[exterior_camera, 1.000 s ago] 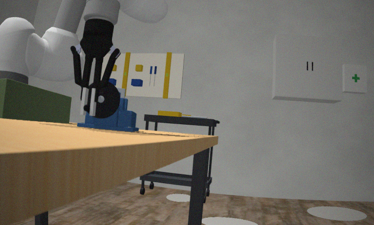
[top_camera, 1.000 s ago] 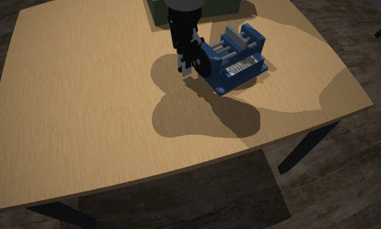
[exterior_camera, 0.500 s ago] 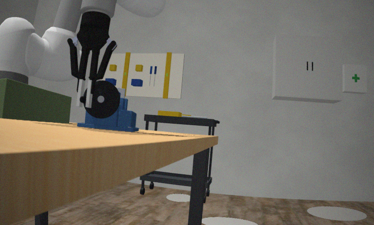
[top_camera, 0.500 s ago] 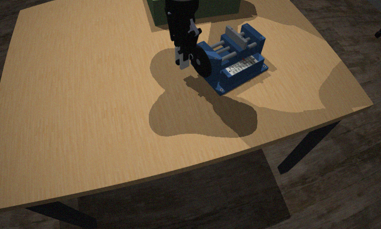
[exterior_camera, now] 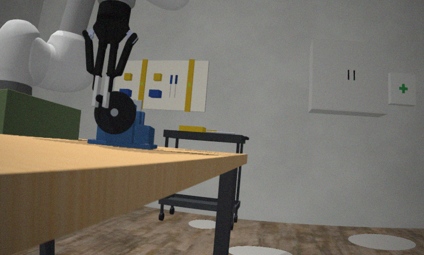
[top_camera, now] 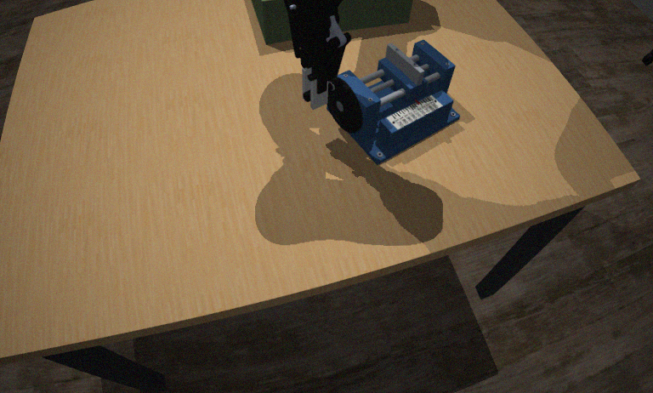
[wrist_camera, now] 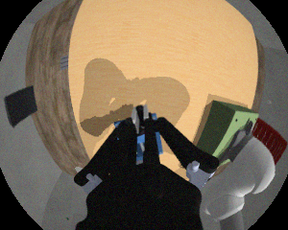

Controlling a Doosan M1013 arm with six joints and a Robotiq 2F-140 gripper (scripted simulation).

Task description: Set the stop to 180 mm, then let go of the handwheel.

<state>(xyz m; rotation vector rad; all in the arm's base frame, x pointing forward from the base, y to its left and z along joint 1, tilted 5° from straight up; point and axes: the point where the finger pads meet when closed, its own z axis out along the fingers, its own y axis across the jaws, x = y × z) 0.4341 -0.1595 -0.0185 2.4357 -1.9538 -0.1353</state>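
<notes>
Right now my hand is 20 mm to the right of the handwheel and 20 mm above it. The rest, counted from my hand: stop plate 160 mm to the left, 20 mm below.
</notes>
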